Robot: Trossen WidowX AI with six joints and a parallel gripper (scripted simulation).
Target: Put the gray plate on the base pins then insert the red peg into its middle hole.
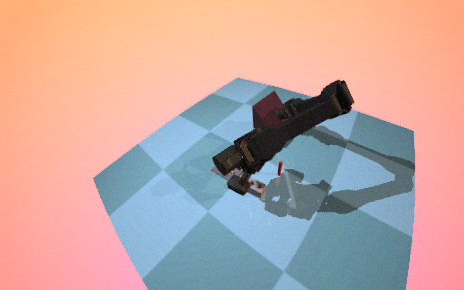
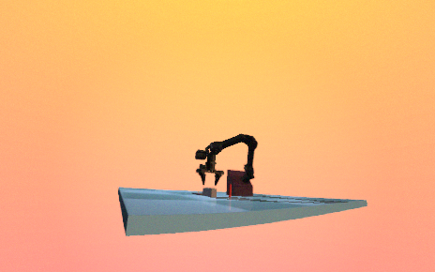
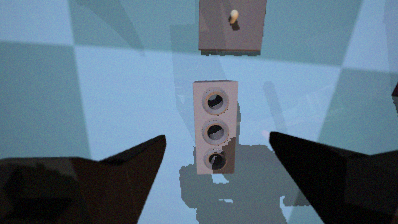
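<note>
The gray plate is 30 mm below my gripper tip. The rest, counted from my gripper tip: red peg: 120 mm behind, 50 mm to the left, 20 mm below.
</note>
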